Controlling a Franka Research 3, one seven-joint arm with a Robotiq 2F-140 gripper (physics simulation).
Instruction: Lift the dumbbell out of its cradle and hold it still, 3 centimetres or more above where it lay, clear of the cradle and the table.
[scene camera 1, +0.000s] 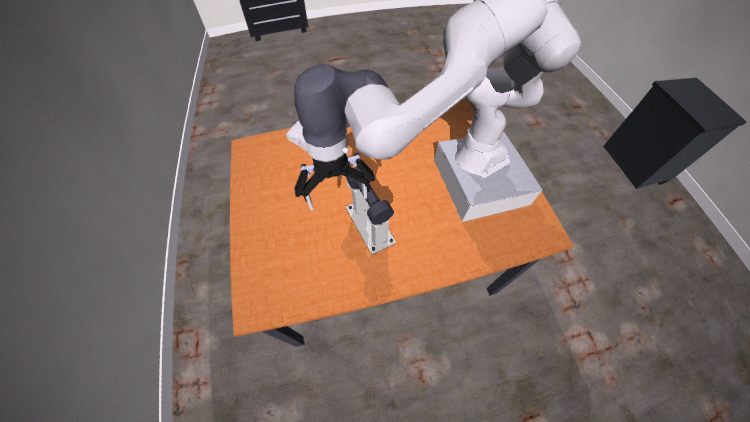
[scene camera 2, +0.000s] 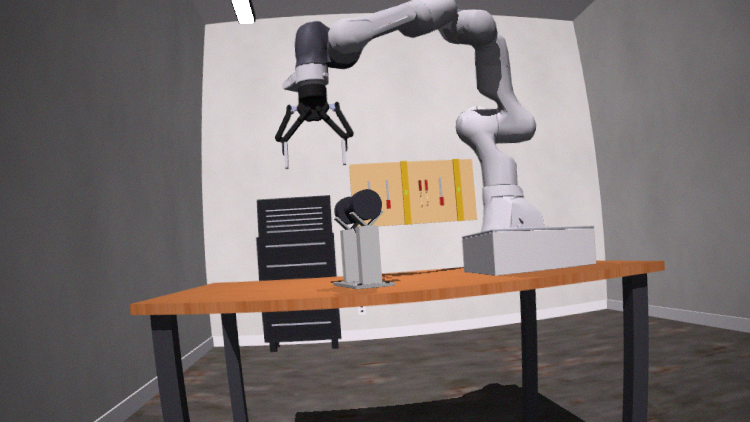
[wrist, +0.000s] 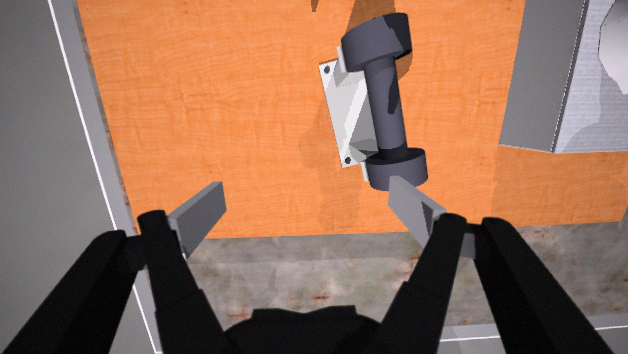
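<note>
The dark grey dumbbell (scene camera 1: 380, 211) (scene camera 2: 367, 204) (wrist: 387, 110) lies level across the two upright posts of the light grey cradle (scene camera 1: 378, 233) (scene camera 2: 369, 257) (wrist: 336, 107). The cradle stands on the wooden table (scene camera 1: 283, 262) (scene camera 2: 419, 291) (wrist: 200, 100). My gripper (scene camera 1: 337, 196) (scene camera 2: 315, 157) (wrist: 307, 193) is wide open and empty, pointing down. In scene camera 2 its fingertips are above the dumbbell's height and mostly left of it. In the wrist view the dumbbell is ahead and to the right, its near head beside the right fingertip. In scene camera 1 the gripper partly hides the far head.
The robot's grey base block (scene camera 1: 451, 181) (scene camera 2: 545, 251) (wrist: 595, 125) stands on the table right of the cradle. A dark tool chest (scene camera 2: 296, 257) and a wall tool board (scene camera 2: 361, 173) are behind the table. A black cabinet (scene camera 1: 655, 136) stands on the floor at the right.
</note>
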